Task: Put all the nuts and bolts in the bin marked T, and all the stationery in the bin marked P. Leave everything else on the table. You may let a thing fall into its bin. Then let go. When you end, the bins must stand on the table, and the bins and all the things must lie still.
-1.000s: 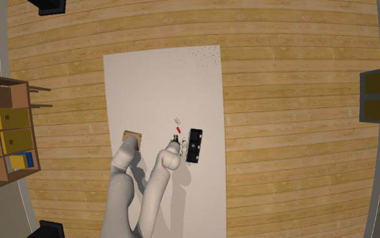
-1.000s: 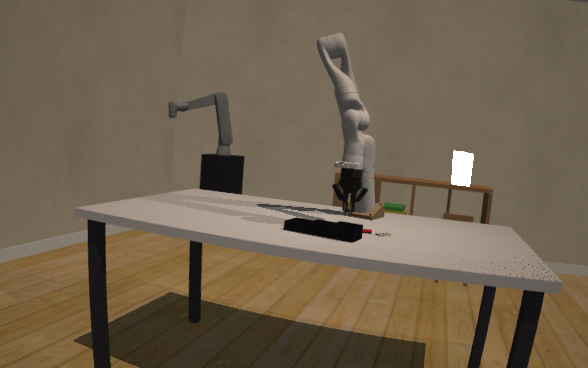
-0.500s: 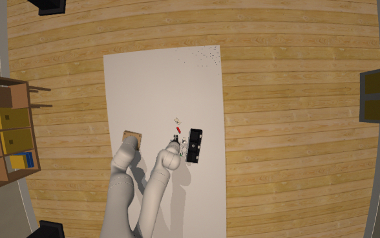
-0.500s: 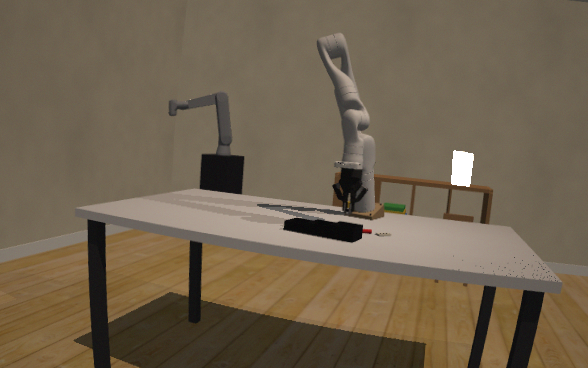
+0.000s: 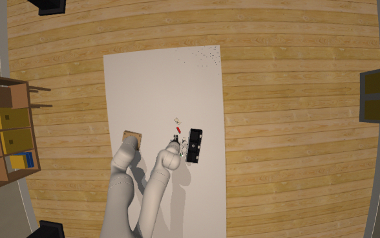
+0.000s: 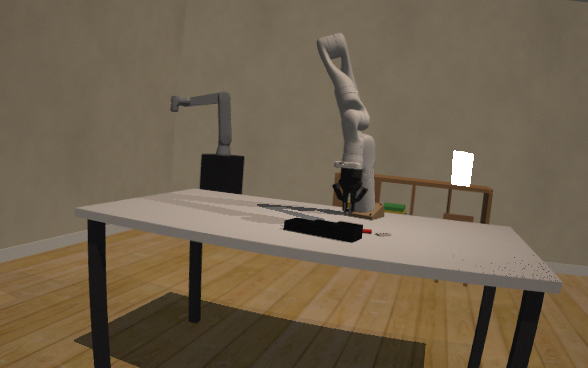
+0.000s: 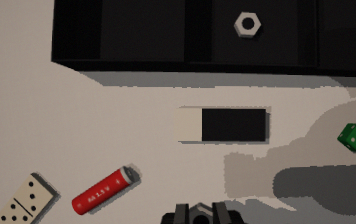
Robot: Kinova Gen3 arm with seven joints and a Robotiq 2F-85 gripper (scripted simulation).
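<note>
Right now the black double bin is 130 mm ahead of my hand, 60 mm below it and 40 mm to the right of it. Also, from my hand: black eraser: 70 mm below, 50 mm ahead, 10 mm to the right; red battery: 70 mm to the left, 70 mm below, 10 mm ahead; green die: 120 mm to the right, 70 mm below, 30 mm ahead.
</note>
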